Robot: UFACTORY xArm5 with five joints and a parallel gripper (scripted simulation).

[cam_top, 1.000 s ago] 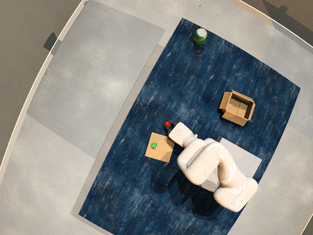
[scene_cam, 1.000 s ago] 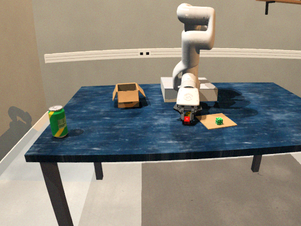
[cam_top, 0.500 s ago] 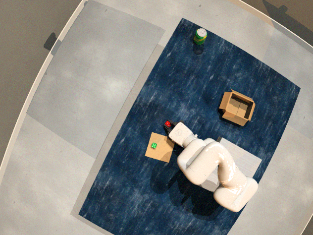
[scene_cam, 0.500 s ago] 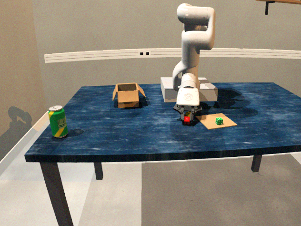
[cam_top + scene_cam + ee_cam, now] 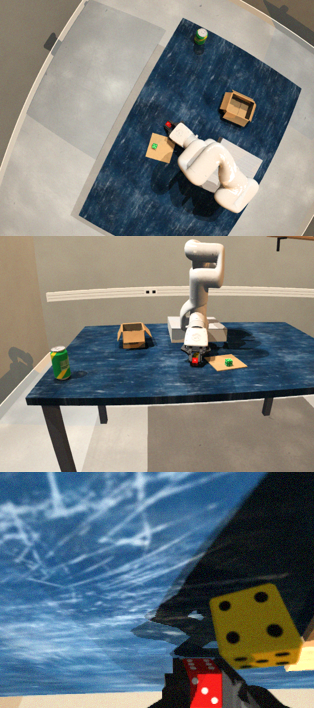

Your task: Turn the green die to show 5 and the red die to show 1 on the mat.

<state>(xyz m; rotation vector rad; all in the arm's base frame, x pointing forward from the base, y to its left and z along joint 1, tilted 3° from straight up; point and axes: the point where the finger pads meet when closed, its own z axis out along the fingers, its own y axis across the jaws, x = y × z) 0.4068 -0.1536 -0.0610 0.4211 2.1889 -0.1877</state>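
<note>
My gripper is now 1 cm short of the red die and 1 cm above it. Also, from my hand: mat 14 cm to the left, 2 cm below, 1 cm ahead; yellow die 6 cm behind, 3 cm to the left, 1 cm below; green die 13 cm to the left, 4 cm ahead, 1 cm below.
</note>
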